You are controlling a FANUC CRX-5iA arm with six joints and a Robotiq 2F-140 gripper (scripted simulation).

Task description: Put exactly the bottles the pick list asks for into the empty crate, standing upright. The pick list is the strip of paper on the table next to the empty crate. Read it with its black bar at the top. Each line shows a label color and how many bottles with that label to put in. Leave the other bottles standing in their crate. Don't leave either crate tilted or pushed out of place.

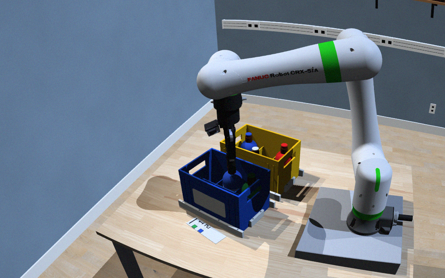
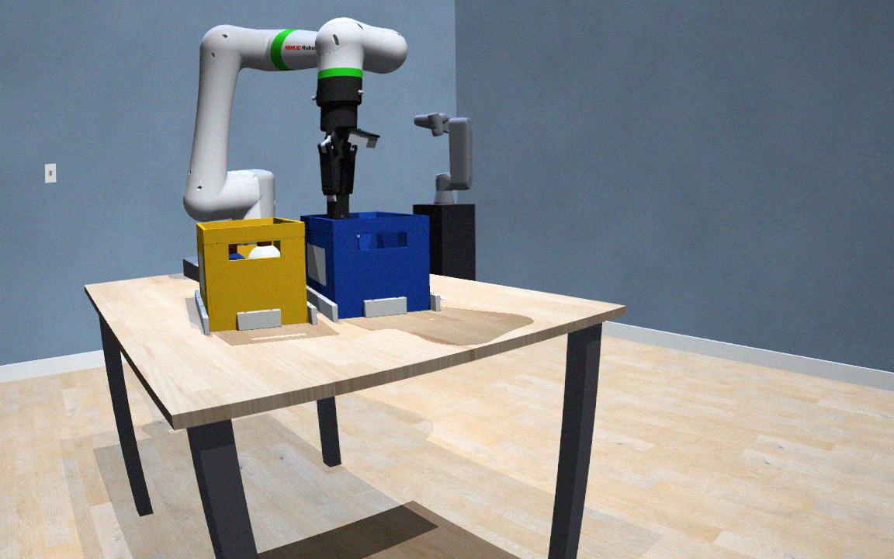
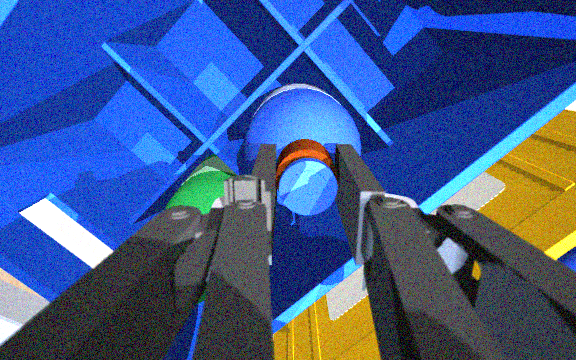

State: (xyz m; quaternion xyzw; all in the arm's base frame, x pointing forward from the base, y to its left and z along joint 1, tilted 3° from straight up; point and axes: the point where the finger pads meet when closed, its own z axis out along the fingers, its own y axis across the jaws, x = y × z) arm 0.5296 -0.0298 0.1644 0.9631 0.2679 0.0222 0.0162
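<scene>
Right now my hand is 10 mm short of the blue crate, 40 mm to the right of it and 100 mm above it. Round my hand: green-label bottle (90 mm behind, 20 mm to the left, 100 mm below); yellow crate (50 mm behind, 190 mm to the right, 100 mm below); white-label bottle (40 mm behind, 150 mm to the right, 100 mm below).
</scene>
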